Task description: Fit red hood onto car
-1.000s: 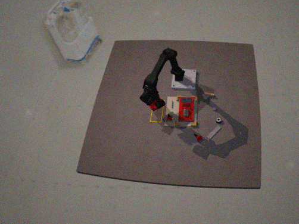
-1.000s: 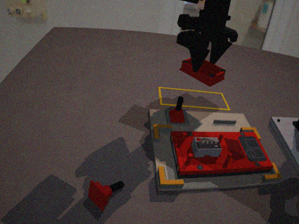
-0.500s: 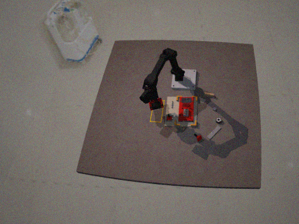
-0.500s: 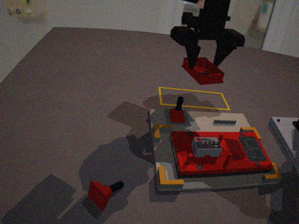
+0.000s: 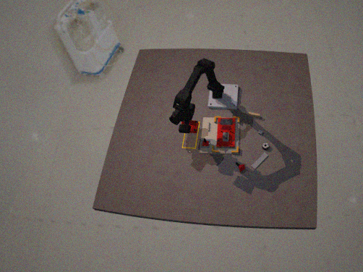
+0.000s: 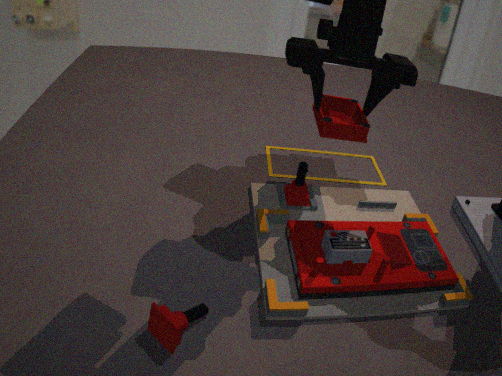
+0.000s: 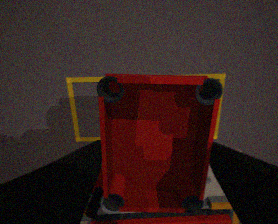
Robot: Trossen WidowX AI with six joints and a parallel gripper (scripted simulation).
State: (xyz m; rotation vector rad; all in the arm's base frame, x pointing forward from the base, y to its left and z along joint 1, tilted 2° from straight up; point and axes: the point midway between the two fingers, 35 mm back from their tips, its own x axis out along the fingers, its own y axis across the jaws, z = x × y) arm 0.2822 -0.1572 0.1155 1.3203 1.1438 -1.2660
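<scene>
My gripper tip is 10 mm above the red hood. From my gripper tip the other things lie so: jig 190 mm to the left, 80 mm below, 20 mm ahead; wooden block 390 mm to the left, 120 mm behind, 80 mm below; grey engine block 220 mm to the left, 70 mm below, 40 mm ahead.
</scene>
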